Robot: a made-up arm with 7 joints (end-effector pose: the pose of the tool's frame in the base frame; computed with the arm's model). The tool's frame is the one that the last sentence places.
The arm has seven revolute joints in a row. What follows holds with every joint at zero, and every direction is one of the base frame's. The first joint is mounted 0.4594 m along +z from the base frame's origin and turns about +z. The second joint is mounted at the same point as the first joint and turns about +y. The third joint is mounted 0.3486 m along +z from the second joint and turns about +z. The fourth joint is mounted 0.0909 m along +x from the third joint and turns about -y. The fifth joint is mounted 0.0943 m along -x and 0.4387 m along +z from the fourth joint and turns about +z. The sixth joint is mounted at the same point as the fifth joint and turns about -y. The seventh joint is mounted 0.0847 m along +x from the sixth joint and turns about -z. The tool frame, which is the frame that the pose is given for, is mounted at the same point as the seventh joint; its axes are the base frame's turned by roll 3.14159, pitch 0 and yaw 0 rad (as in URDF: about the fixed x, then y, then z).
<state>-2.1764 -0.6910 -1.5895 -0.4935 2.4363 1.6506 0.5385</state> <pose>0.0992 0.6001 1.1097 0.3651 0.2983 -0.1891 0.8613</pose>
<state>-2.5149 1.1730 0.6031 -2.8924 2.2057 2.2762 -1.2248</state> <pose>0.0836 -0.0869 0.1797 0.5481 0.1316 0.8058 -0.1814</pose>
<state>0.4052 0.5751 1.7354 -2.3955 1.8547 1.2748 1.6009</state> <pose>-0.2656 0.4379 0.5482 0.5891 0.2958 0.0036 -0.7519</pose>
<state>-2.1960 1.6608 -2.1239 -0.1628 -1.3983 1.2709 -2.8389</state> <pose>-0.5631 -0.6768 0.4467 0.8096 0.1480 0.1876 0.5362</pose>
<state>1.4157 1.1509 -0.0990 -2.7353 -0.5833 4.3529 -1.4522</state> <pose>0.0481 0.1943 0.1735 0.1876 0.0214 -0.9565 -0.2222</pose>
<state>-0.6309 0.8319 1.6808 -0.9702 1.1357 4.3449 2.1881</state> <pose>0.5711 -0.0108 0.8968 0.5596 0.6014 0.5182 0.2379</pose>
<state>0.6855 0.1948 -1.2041 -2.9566 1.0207 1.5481 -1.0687</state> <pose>0.2193 -0.1562 0.2939 0.6124 -0.7519 0.1731 0.1725</pose>
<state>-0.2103 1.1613 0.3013 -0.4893 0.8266 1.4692 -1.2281</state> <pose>0.8769 -0.1025 0.5737 0.4589 -0.7047 -0.4736 -0.2617</pose>
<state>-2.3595 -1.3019 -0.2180 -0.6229 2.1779 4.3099 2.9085</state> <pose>0.3705 0.4787 0.8619 0.8535 -0.2926 -0.4282 -0.0506</pose>
